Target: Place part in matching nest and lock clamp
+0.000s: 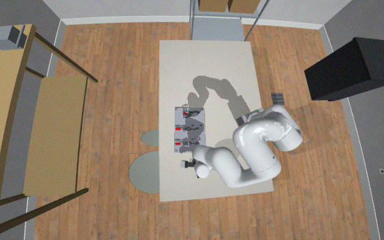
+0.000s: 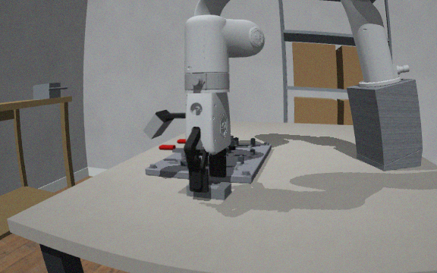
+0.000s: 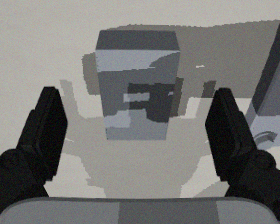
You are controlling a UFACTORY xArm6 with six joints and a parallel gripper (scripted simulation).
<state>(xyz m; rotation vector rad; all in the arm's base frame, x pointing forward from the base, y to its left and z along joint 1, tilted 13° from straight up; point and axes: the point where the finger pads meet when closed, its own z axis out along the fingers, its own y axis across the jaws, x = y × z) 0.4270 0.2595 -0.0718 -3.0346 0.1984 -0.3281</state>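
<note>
Right now my hand is 20 mm above the grey block part. Round my hand: grey fixture plate (40 mm ahead, 260 mm to the right, 20 mm below).
</note>
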